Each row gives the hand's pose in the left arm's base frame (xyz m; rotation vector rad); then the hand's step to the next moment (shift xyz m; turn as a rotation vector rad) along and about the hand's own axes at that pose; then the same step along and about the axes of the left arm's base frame.
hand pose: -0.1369 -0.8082 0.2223 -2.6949 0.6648 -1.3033
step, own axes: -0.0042 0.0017 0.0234 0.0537 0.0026 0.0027
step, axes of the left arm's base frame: 0.0150 -0.0026 -0.0184 0.0304 -0.0248 0.0368
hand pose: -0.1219 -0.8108 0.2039 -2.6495 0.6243 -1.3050
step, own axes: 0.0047 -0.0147 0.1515 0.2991 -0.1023 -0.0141
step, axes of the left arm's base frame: 0.1255 0.0007 -0.0863 0.1828 -0.0302 0.2565
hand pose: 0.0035 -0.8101 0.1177 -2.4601 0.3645 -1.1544
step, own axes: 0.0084 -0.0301 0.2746 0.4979 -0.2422 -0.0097
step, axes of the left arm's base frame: 0.2207 0.0898 -0.1400 0.3197 0.0168 0.4518
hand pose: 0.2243 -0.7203 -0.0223 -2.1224 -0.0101 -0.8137
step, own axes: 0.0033 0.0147 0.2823 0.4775 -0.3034 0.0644
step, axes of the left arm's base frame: 0.1611 0.1916 -0.1314 0.3270 0.1148 0.4518
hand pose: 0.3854 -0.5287 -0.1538 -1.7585 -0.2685 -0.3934
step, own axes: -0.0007 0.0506 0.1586 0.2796 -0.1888 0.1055
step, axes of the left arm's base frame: 0.0376 0.1434 -0.0758 0.1951 0.1358 0.2616
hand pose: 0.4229 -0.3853 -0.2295 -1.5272 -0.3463 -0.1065
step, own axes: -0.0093 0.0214 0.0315 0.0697 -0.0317 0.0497
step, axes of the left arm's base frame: -0.0076 0.0308 -0.0230 0.0494 0.0577 0.0506
